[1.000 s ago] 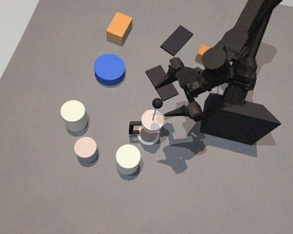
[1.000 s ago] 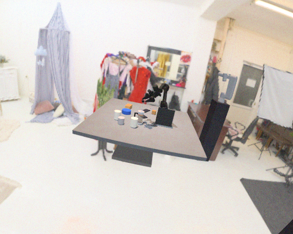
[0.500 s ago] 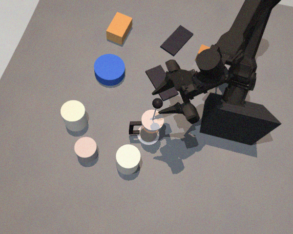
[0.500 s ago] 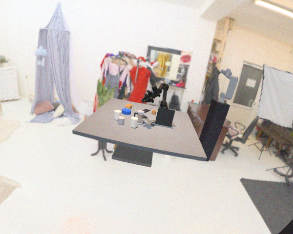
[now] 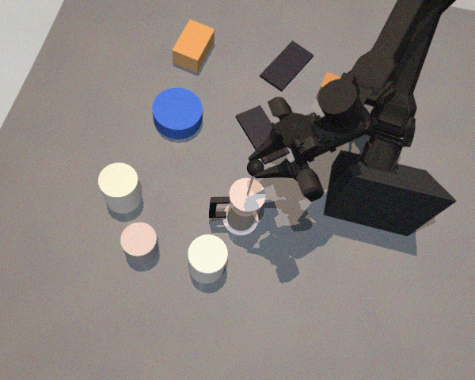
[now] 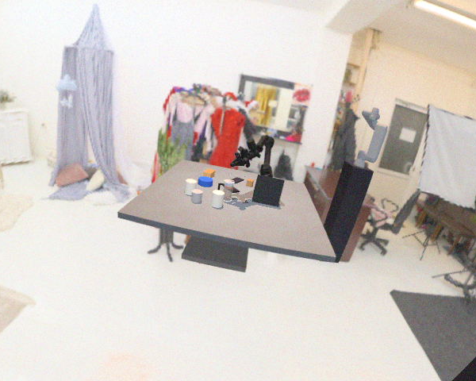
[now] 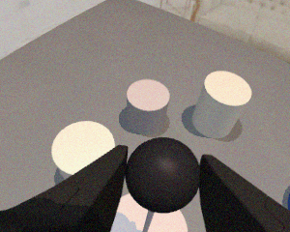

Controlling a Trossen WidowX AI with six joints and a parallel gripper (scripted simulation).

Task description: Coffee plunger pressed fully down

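My gripper tip is now 140 mm above the coffee press and 10 mm short of it. From my gripper tip the other things lie so: blue cylinder 250 mm below, 240 mm to the right, 180 mm ahead.
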